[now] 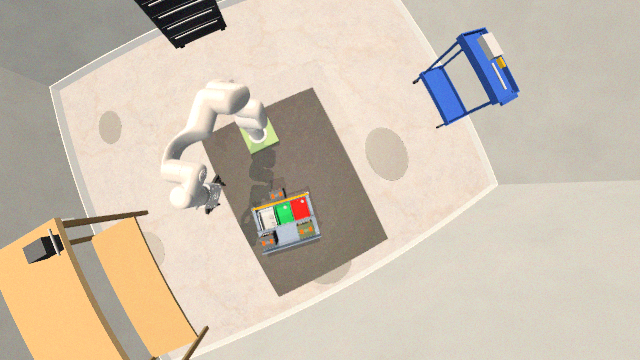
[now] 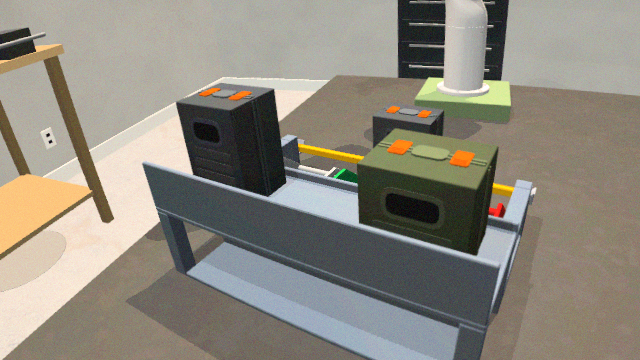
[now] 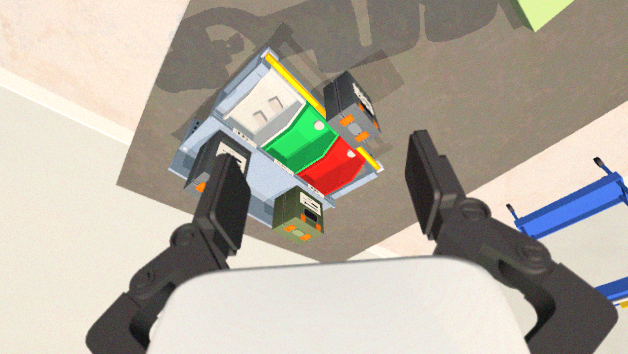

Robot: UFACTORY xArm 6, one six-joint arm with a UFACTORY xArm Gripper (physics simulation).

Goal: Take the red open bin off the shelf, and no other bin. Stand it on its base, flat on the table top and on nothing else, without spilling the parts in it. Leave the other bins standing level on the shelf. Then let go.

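Frame: origin at the arm's base, x ahead, y left, z up, level; millimetres.
Seen in the pictures: gripper, between the fingertips: [image 1: 220, 193] [image 3: 322, 162]; arm's base, origin of its link: [image 1: 258, 134] [image 2: 462, 89].
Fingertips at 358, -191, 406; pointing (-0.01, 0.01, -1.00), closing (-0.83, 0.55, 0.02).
Note:
Offsets run from my fingertips to a thing's top centre, as dx, dy, dz. Level surfaces: height alone.
The red open bin @(+234, +315, -358) [image 1: 301, 207] [image 2: 496, 211] [image 3: 335, 167] sits in the front row of the grey-blue shelf [image 1: 287, 233] [image 2: 320, 222] [image 3: 265, 175], at the end of the row, beside the green bin @(+232, +203, -358) [image 1: 284, 214] [image 2: 346, 175] [image 3: 302, 145]. A small white round spot shows inside it; other contents are unclear. The white bin [image 1: 267, 218] [image 3: 260, 112] is at the row's other end. A yellow bar @(+128, +206, -374) [image 1: 270, 203] [image 2: 330, 152] [image 3: 295, 82] runs along the bins' front. My gripper [image 1: 215, 195] [image 3: 322, 162] is open and empty, off to the side of the shelf and apart from the bins.
A grey case @(+81, +206, -308) [image 1: 276, 194] [image 2: 407, 125] [image 3: 350, 110] stands before the yellow bar. A dark case @(+323, +83, -216) [image 1: 267, 242] [image 2: 220, 140] and an olive case @(+333, +314, -241) [image 1: 305, 230] [image 2: 425, 185] [image 3: 297, 215] stand on the shelf behind the bins. The brown table top @(dz -439) [image 1: 340, 165] extends around the shelf.

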